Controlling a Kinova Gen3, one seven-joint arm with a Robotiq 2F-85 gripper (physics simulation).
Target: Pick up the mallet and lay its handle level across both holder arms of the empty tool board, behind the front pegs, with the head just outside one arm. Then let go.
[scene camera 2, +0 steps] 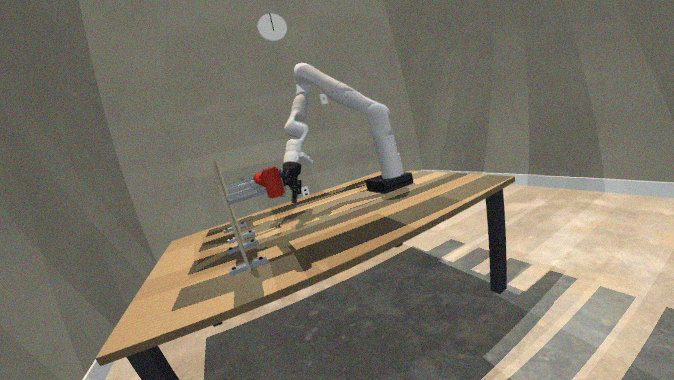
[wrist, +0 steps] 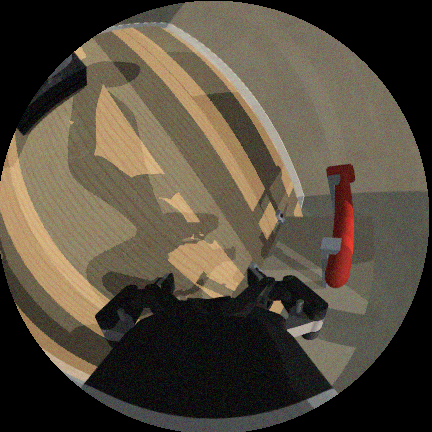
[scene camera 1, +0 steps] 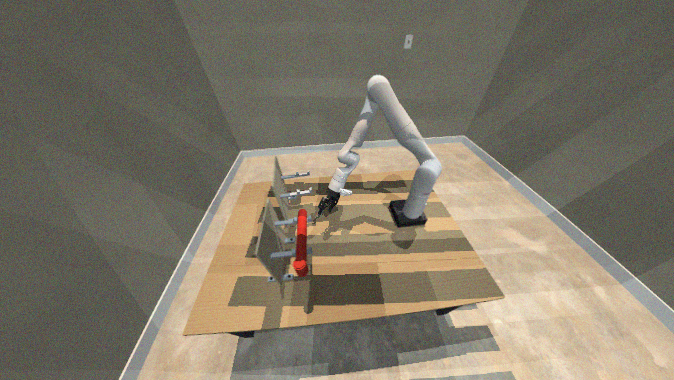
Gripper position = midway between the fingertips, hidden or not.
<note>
My gripper [wrist: 209, 279] is open, holding nothing. Also in view: a red mallet [scene camera 1: 300, 263]. I also see a tool board [wrist: 330, 358] and a tool board [scene camera 2: 261, 260].
The red mallet shows as well in the wrist view [wrist: 337, 269].
</note>
